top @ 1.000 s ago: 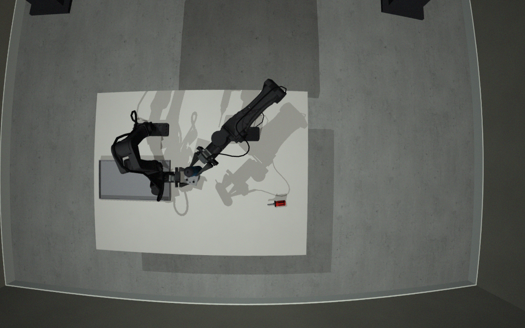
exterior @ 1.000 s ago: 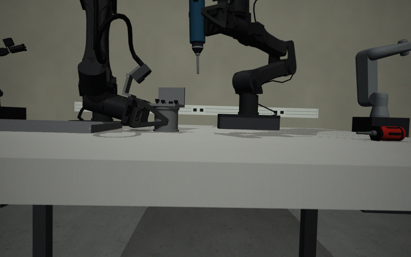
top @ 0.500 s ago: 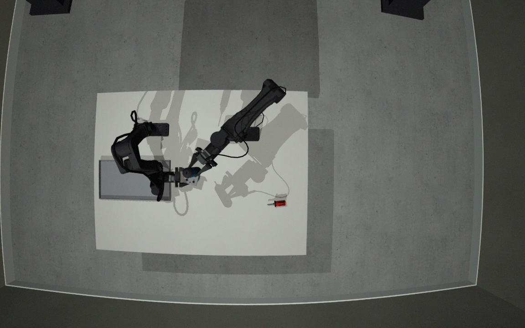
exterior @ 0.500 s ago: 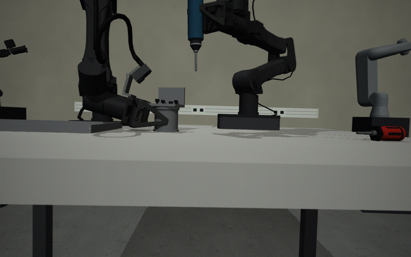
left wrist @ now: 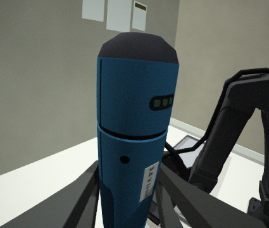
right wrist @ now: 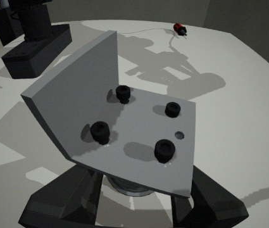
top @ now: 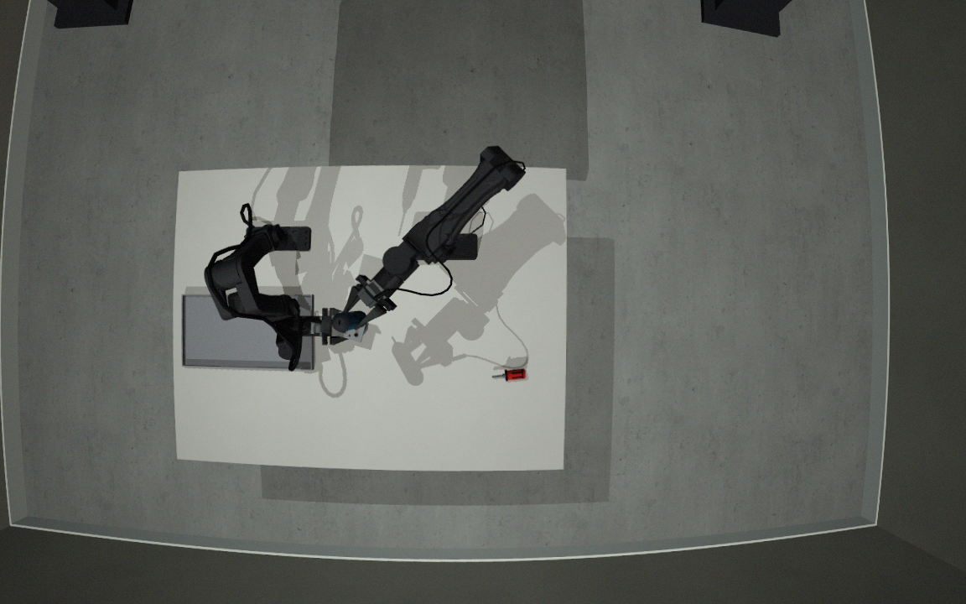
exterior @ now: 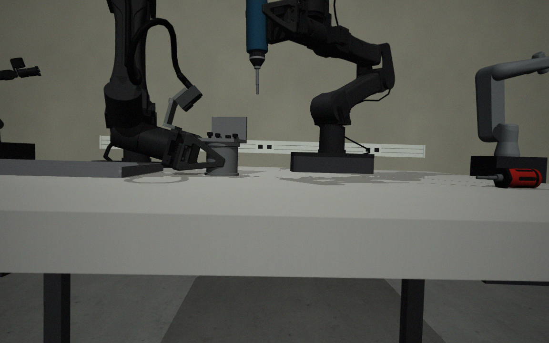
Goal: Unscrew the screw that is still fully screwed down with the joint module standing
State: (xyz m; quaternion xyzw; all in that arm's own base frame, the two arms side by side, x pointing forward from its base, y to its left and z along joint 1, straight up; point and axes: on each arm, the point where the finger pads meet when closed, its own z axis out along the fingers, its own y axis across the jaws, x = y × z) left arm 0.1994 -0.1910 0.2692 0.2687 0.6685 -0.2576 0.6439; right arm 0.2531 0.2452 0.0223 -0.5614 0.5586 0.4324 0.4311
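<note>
Right now the joint module is right at my right hand. Also, from my right hand: flat grey plate (40 mm ahead, 340 mm to the right, 20 mm below); grey l-shaped bracket (50 mm above); screwdriver bit (30 mm behind, 60 mm to the left, 150 mm above).
</note>
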